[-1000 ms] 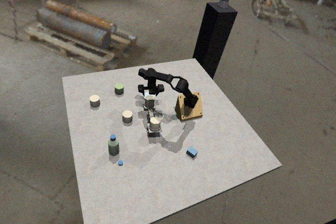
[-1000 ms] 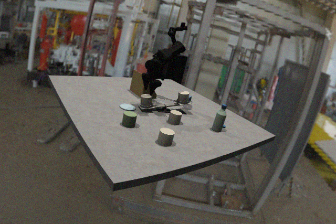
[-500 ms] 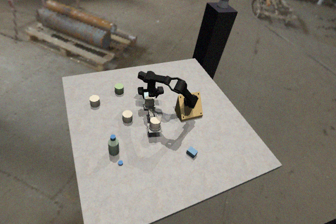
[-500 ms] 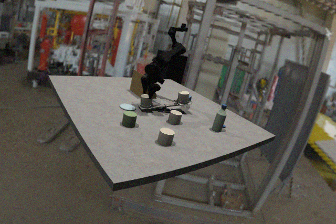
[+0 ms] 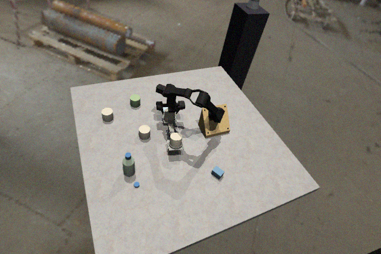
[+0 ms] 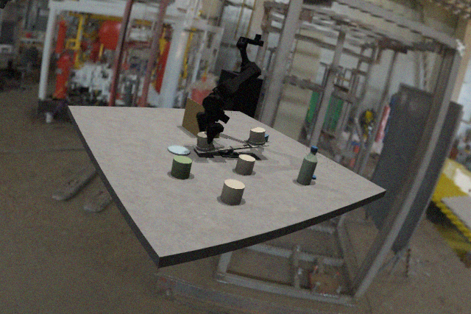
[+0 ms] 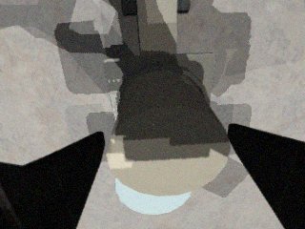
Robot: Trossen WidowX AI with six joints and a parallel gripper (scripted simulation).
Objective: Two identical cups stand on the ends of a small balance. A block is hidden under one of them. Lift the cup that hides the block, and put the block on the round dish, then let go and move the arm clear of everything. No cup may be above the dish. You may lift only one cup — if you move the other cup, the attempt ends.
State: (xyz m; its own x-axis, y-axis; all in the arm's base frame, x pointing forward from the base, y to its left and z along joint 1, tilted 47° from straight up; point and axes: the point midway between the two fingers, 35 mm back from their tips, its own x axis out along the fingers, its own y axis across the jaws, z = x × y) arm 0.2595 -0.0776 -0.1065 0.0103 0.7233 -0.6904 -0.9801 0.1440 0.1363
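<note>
My gripper tip is now 20 mm above the green block. The rest, counted from my gripper tip: pale blue round dish (30 mm behind, 100 mm to the right, 60 mm below); then green cylinder (200 mm ahead, 210 mm to the right, 30 mm below); then small balance (30 mm ahead, 130 mm to the left, 30 mm below).
</note>
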